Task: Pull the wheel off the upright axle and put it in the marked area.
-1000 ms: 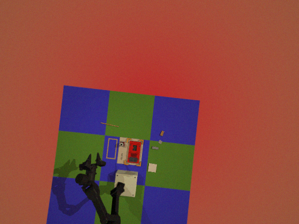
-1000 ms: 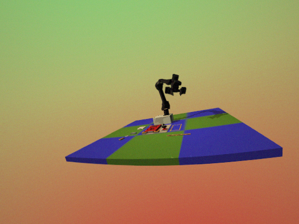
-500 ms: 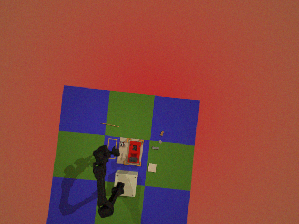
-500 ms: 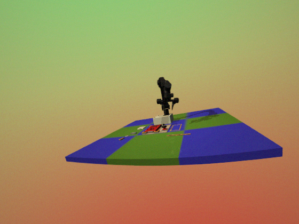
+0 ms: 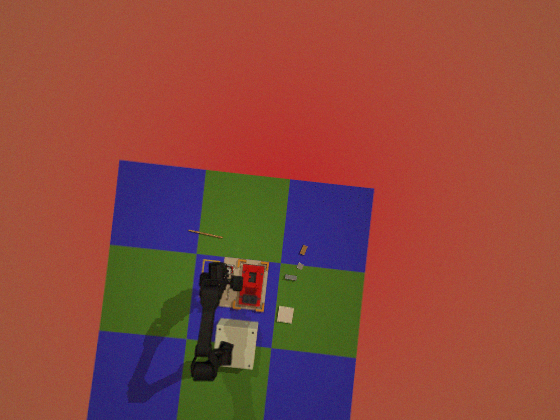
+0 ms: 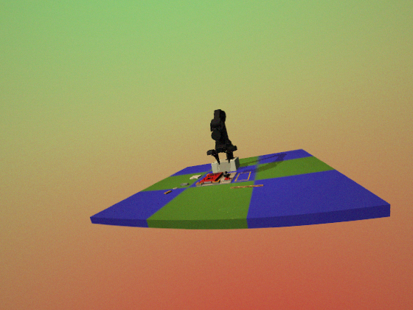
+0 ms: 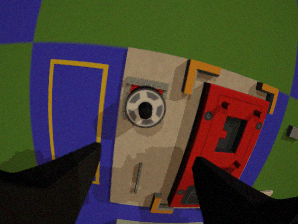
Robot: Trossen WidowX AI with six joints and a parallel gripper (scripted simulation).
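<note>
The wheel lies 70 mm below my gripper tip, 10 mm to the left of it and 10 mm ahead of it. Also, from my gripper tip: dark upright axle: 70 mm below, 20 mm ahead, 10 mm to the left; beige tile: 340 mm to the right, 120 mm behind, 100 mm below; thin wooden stick: 180 mm to the left, 150 mm ahead, 110 mm below.
</note>
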